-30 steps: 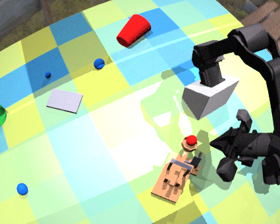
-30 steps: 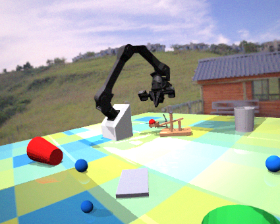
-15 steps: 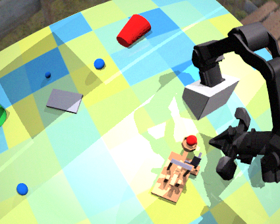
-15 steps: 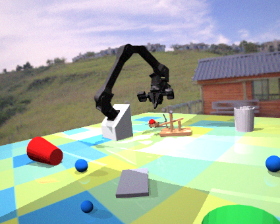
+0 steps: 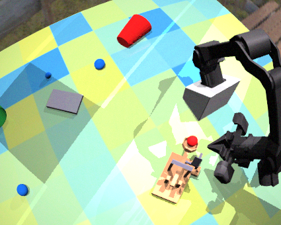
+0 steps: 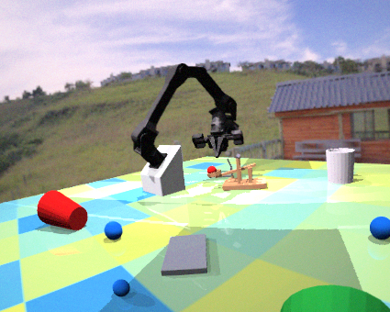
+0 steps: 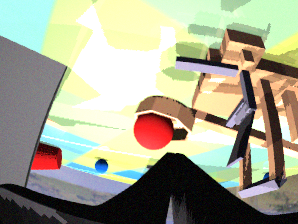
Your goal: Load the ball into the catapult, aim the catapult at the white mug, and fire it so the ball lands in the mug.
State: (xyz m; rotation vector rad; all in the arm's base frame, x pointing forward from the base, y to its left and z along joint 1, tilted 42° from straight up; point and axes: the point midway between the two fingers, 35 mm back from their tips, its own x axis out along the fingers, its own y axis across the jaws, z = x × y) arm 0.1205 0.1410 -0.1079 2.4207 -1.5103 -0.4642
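Right now the red ball is 20 mm ahead of my gripper tip, 40 mm to the right of it and 40 mm below it. From my gripper tip the other things lie so: wooden catapult 60 mm ahead, 50 mm below; then catapult frame 90 mm ahead, 10 mm to the left, 20 mm below; then mug 370 mm ahead, 200 mm to the left, 70 mm below.
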